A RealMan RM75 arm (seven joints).
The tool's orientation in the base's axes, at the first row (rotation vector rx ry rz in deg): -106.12 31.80 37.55
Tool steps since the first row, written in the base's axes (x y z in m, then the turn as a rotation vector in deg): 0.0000 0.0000 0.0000 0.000 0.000 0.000; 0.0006 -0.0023 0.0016 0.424 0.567 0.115; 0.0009 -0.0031 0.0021 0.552 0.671 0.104; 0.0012 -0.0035 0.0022 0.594 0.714 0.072; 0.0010 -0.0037 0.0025 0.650 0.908 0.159; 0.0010 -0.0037 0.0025 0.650 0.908 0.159; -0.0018 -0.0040 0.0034 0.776 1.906 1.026; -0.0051 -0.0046 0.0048 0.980 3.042 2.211; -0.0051 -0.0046 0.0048 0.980 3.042 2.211; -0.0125 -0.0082 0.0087 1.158 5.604 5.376; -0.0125 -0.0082 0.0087 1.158 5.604 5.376
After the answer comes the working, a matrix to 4 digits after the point.
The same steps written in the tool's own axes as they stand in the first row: 0.0000 0.0000 0.0000 0.000 0.000 0.000; -0.0005 -0.0007 -0.0027 0.197 -0.548 0.419; -0.0005 -0.0009 -0.0037 0.292 -0.659 0.496; -0.0003 -0.0011 -0.0042 0.342 -0.679 0.538; -0.0007 -0.0011 -0.0044 0.311 -0.842 0.683; -0.0007 -0.0011 -0.0044 0.311 -0.842 0.683; -0.0033 0.0002 -0.0044 -0.245 -1.859 1.331; -0.0067 0.0016 -0.0048 -0.964 -3.192 1.996; -0.0067 0.0016 -0.0048 -0.964 -3.192 1.996; -0.0145 0.0050 -0.0081 -3.124 -6.351 3.399; -0.0145 0.0050 -0.0081 -3.124 -6.351 3.399
The tool's axes in the first row as the columns of a matrix, in the base's axes (rounded; the answer above uses it unrounded):
0.7428 -0.6446 -0.1810
-0.0724 -0.3461 0.9354
-0.6656 -0.6817 -0.3038

